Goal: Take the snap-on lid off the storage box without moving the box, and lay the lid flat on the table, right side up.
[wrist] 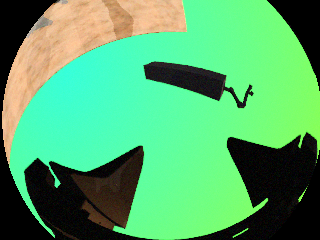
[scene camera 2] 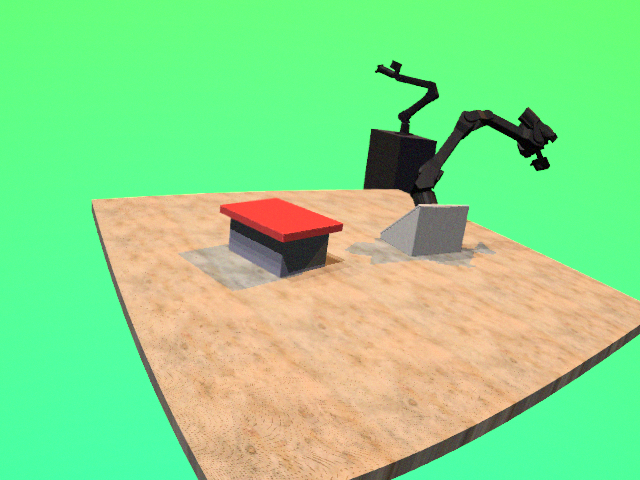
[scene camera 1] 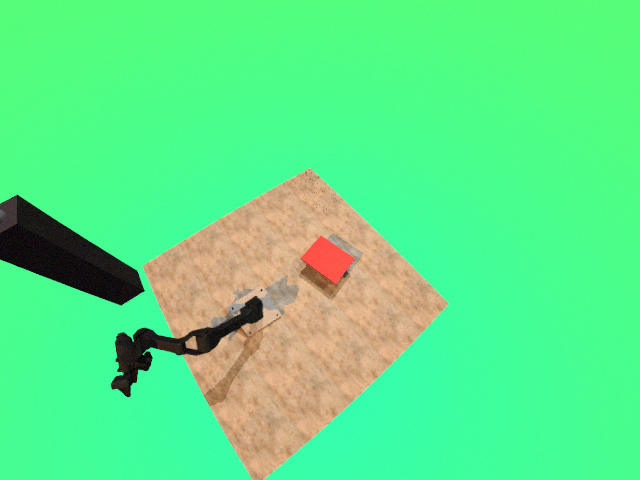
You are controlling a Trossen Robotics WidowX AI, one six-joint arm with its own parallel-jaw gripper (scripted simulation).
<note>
My gripper [scene camera 1: 132, 389] is open, with nothing in its grasp. I also see a grey storage box [scene camera 2: 281, 259] and a flat red lid [scene camera 2: 283, 221].
The flat red lid shows as well in scene camera 1 [scene camera 1: 323, 256]. My gripper also shows in the wrist view [wrist: 188, 147]. The wrist view does not show the grey storage box: it is out of frame. The wrist view misses the flat red lid: it is out of frame.
</note>
